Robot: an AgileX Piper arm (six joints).
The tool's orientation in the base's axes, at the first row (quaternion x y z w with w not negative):
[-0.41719, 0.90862, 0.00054, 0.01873]
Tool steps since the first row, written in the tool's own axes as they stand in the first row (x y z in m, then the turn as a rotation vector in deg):
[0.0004, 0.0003, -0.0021, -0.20, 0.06, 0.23]
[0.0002, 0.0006, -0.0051, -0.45, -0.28, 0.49]
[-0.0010, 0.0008, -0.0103, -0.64, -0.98, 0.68]
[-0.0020, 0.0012, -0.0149, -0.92, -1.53, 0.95]
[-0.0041, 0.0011, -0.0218, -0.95, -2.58, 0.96]
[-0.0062, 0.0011, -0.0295, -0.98, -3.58, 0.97]
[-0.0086, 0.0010, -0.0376, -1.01, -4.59, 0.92]
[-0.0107, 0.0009, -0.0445, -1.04, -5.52, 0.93]
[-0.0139, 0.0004, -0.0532, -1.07, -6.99, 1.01]
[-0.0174, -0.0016, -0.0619, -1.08, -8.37, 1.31]
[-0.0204, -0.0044, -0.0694, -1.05, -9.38, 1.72]
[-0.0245, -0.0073, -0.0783, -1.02, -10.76, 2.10]
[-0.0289, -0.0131, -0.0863, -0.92, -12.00, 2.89]
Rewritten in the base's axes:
[-0.0006, -0.0001, 0.0021, 0.09, 0.19, -0.22]
[-0.0008, 0.0002, 0.0051, 0.52, 0.17, -0.47]
[-0.0003, 0.0011, 0.0103, 1.18, -0.14, -0.64]
[-0.0001, 0.0021, 0.0149, 1.79, -0.28, -0.90]
[0.0011, 0.0035, 0.0219, 2.61, -0.95, -0.89]
[0.0022, 0.0049, 0.0297, 3.38, -1.57, -0.88]
[0.0036, 0.0065, 0.0379, 4.17, -2.21, -0.82]
[0.0048, 0.0080, 0.0448, 4.89, -2.79, -0.81]
[0.0070, 0.0099, 0.0536, 6.03, -3.73, -0.87]
[0.0105, 0.0111, 0.0625, 7.09, -4.62, -1.15]
[0.0143, 0.0114, 0.0701, 7.85, -5.29, -1.55]
[0.0189, 0.0125, 0.0792, 8.89, -6.21, -1.91]
[0.0259, 0.0119, 0.0874, 9.79, -7.08, -2.68]

